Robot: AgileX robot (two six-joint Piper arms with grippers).
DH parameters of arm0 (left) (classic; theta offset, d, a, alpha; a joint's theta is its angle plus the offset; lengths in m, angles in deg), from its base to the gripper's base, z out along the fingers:
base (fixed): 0 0 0 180
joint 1: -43.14 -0.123 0 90
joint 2: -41.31 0 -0.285 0
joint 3: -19.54 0 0.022 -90
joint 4: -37.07 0.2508 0 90
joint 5: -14.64 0 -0.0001 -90
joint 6: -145.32 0.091 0 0
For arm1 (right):
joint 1: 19.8 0.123 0 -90
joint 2: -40.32 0 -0.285 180
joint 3: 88.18 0 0.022 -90
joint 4: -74.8 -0.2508 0 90
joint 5: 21.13 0 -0.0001 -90
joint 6: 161.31 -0.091 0 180
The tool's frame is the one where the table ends.
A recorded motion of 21 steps. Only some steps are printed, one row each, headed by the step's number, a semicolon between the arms.
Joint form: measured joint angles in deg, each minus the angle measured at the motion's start. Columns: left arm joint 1, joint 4, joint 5, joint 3, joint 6, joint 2; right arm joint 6, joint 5, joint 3, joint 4, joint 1, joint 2.
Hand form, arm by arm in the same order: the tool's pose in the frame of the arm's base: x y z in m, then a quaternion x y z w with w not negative. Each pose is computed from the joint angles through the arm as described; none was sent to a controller.
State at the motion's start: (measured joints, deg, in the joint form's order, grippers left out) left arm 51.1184 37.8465 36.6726 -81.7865 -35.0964 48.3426; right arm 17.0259 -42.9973 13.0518 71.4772 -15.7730 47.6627
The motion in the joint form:
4: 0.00 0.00 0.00 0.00 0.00 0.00; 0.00 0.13 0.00 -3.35 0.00 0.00
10: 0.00 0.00 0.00 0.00 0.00 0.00; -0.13 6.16 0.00 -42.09 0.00 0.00
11: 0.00 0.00 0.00 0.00 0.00 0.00; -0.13 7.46 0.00 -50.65 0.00 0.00
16: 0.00 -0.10 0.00 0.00 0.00 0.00; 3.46 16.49 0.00 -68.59 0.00 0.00
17: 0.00 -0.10 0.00 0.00 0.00 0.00; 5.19 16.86 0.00 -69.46 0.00 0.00
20: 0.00 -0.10 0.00 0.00 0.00 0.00; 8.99 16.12 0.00 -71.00 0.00 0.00
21: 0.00 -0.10 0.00 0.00 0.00 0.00; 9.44 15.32 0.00 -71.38 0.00 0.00
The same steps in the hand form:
4: 0.0518 -0.0068 0.1708 0.05683 0.80566 -0.03741 0.58845; 0.0522 0.0076 0.1706 0.01436 0.80734 0.07838 0.58469
10: 0.0518 -0.0068 0.1708 0.05683 0.80566 -0.03741 0.58845; 0.0532 0.0214 0.1870 0.20853 0.72019 0.34455 0.56492
11: 0.0518 -0.0068 0.1708 0.05683 0.80566 -0.03741 0.58845; 0.0535 0.0222 0.1910 0.25237 0.69026 0.39626 0.55029
16: 0.0518 -0.0069 0.1708 0.05637 0.80570 -0.03815 0.58840; 0.0559 0.0122 0.2019 0.35036 0.59833 0.45829 0.55608
17: 0.0518 -0.0069 0.1708 0.05637 0.80570 -0.03815 0.58840; 0.0560 0.0116 0.2022 0.34703 0.59889 0.45326 0.56165
20: 0.0518 -0.0069 0.1708 0.05637 0.80570 -0.03815 0.58840; 0.0558 0.0128 0.2020 0.33120 0.60833 0.44536 0.56736
21: 0.0518 -0.0069 0.1708 0.05637 0.80570 -0.03815 0.58840; 0.0556 0.0140 0.2018 0.32703 0.61185 0.44804 0.56387

